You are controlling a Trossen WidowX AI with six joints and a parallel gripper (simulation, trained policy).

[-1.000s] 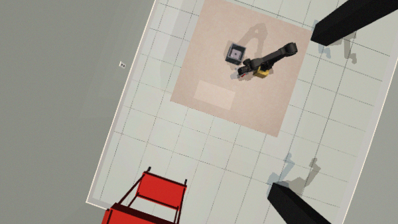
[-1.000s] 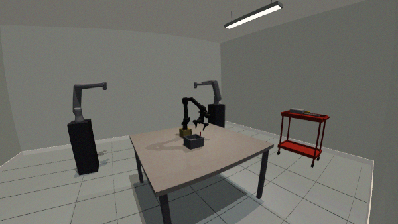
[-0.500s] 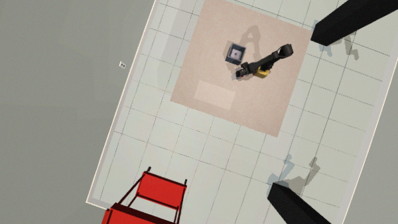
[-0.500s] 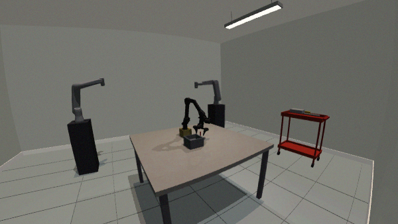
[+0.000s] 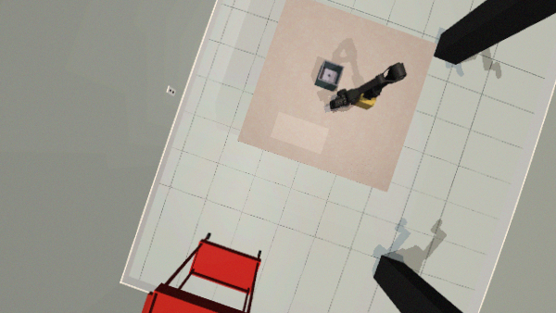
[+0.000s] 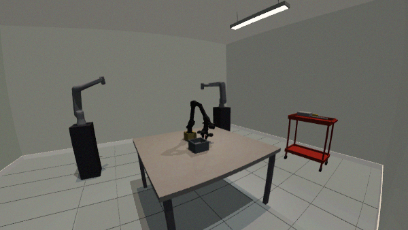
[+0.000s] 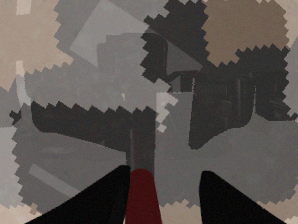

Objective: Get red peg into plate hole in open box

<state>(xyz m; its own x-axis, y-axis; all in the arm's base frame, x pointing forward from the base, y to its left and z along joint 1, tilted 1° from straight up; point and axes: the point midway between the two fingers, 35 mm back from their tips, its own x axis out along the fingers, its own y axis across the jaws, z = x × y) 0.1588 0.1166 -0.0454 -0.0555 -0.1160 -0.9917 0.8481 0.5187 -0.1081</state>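
Now: gripper tip 17 cm to the left of the grey plate, 16 cm short of it and 3 cm below it. Also, from my gripper tip: red peg 2 cm above, 1 cm to the left; dark box 17 cm to the right, 16 cm ahead, 1 cm above.
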